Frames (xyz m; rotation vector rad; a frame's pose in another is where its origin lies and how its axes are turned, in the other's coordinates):
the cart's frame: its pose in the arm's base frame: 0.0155 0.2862 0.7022 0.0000 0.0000 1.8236
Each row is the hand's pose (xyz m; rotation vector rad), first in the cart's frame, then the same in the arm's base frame.
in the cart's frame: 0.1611 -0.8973 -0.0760 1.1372 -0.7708 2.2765
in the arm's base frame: 0.8440 0.6666 0.6262 -1.1477 -0.3754 -1.6801
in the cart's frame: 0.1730 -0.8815 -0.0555 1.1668 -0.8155 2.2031
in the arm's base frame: 0.8257 0.6742 0.6467 -1.2194 -0.3796 -1.7037
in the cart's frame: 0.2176 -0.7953 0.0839 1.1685 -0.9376 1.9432
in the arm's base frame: 0.7311 0.6958 0.7861 -1.4253 -0.3421 -1.8440
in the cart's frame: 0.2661 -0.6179 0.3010 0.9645 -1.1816 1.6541
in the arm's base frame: 0.5472 0.6984 1.0032 -1.6559 -0.0424 -2.0231
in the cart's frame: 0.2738 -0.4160 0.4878 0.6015 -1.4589 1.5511
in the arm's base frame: 0.3498 0.6553 1.1900 -1.6995 0.4666 -2.0395
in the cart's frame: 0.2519 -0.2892 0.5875 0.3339 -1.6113 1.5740
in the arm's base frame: 0.2325 0.6024 1.2897 -1.6137 0.7888 -1.9585
